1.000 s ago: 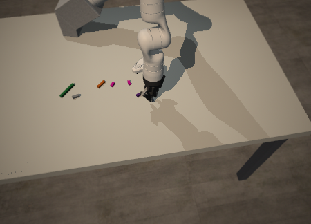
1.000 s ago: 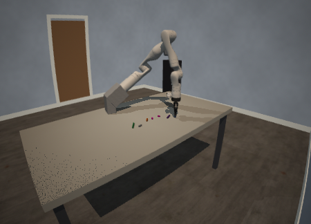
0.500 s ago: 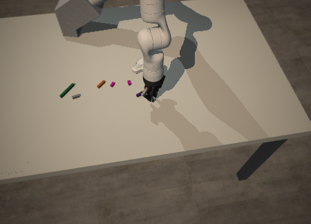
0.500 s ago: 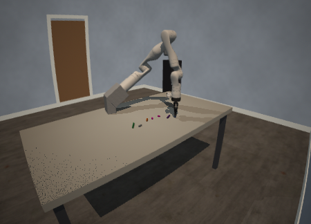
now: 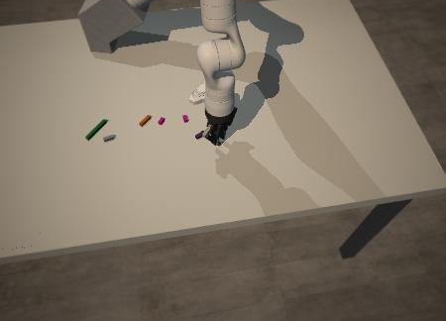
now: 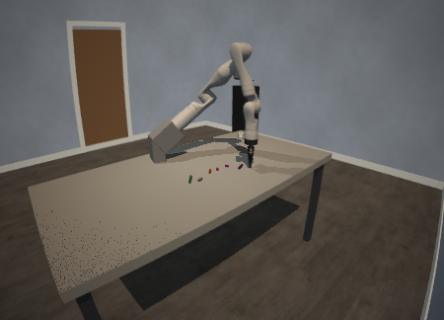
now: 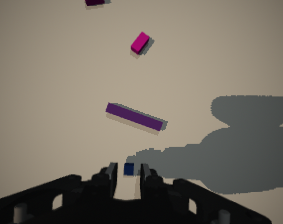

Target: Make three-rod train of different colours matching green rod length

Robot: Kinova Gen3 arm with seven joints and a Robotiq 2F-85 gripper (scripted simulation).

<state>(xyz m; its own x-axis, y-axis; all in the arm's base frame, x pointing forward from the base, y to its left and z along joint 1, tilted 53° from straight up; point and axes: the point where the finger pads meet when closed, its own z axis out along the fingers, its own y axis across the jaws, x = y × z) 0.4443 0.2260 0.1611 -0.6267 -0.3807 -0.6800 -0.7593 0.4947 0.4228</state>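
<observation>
Now: hand 3 cm above the blue rod. Round my hand: orange rod 8 cm behind, 22 cm to the right, 3 cm below; grey rod 2 cm behind, 32 cm to the right, 3 cm below; purple rod 4 cm behind, 4 cm to the right, 3 cm below.
</observation>
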